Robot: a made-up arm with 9 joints. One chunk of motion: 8 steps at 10 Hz.
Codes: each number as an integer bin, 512 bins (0 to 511) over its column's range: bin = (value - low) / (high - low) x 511, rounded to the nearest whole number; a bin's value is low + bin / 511 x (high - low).
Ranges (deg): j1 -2..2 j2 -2..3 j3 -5..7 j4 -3..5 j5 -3..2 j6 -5..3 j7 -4..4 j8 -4..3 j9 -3..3
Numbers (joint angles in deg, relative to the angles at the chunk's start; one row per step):
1: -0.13 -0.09 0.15 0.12 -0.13 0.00 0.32 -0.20 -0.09
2: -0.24 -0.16 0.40 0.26 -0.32 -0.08 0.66 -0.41 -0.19
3: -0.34 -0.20 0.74 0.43 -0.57 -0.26 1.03 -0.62 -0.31
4: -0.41 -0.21 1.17 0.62 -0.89 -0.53 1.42 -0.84 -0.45
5: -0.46 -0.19 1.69 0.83 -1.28 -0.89 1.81 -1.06 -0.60
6: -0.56 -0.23 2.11 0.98 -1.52 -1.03 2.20 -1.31 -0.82
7: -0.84 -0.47 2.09 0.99 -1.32 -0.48 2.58 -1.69 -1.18
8: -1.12 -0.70 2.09 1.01 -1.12 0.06 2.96 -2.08 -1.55
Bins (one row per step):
1: 239 195 219 199 293 319 276 277 248
2: 225 188 230 208 274 314 298 262 239
3: 212 184 244 219 248 303 321 247 229
4: 203 183 263 231 216 286 346 231 217
5: 197 185 285 245 176 263 371 215 204
6: 184 181 303 254 151 254 396 196 186
7: 148 156 302 255 172 289 420 169 155
8: 112 133 302 256 192 323 445 140 123

